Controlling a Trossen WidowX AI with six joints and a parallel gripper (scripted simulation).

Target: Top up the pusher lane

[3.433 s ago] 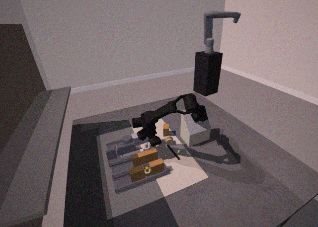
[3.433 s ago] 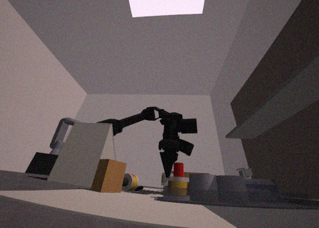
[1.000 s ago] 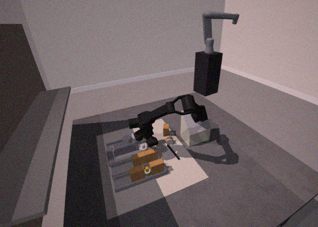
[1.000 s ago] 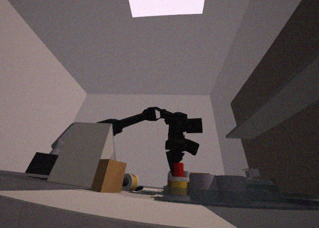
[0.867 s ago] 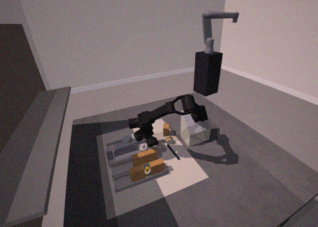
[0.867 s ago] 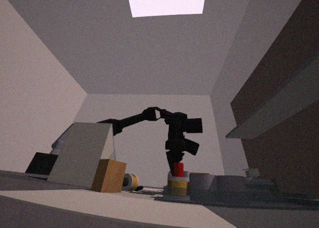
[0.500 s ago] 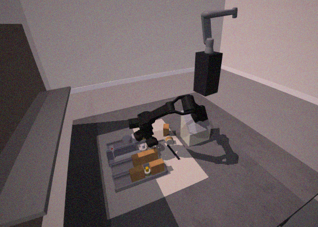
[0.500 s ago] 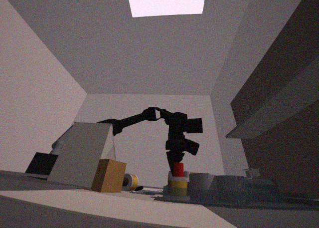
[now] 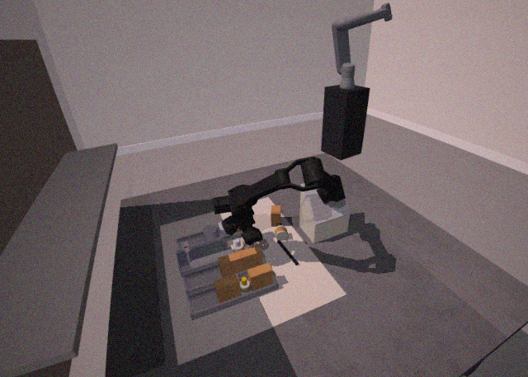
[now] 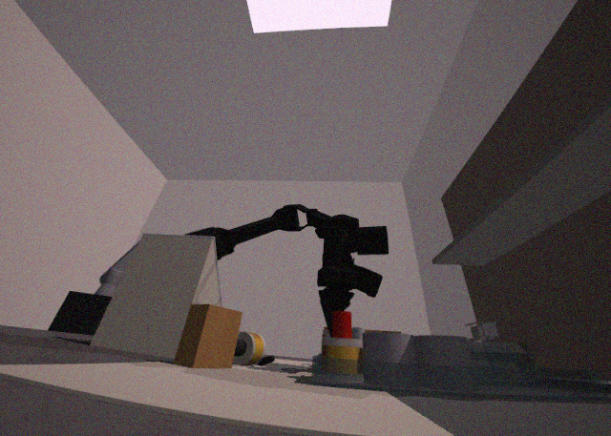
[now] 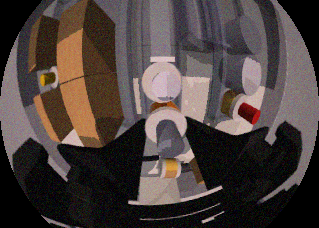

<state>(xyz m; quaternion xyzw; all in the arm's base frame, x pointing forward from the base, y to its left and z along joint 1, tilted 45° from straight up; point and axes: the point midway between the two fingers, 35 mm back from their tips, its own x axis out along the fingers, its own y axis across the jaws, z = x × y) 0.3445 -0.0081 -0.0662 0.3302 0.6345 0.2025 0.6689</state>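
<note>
The black rod lies 120 mm behind my gripper tip, 90 mm to the left of it and 40 mm below it. The rest, counted from my gripper tip: grey pusher lane 140 mm ahead, 40 mm to the right, 30 mm below.
</note>
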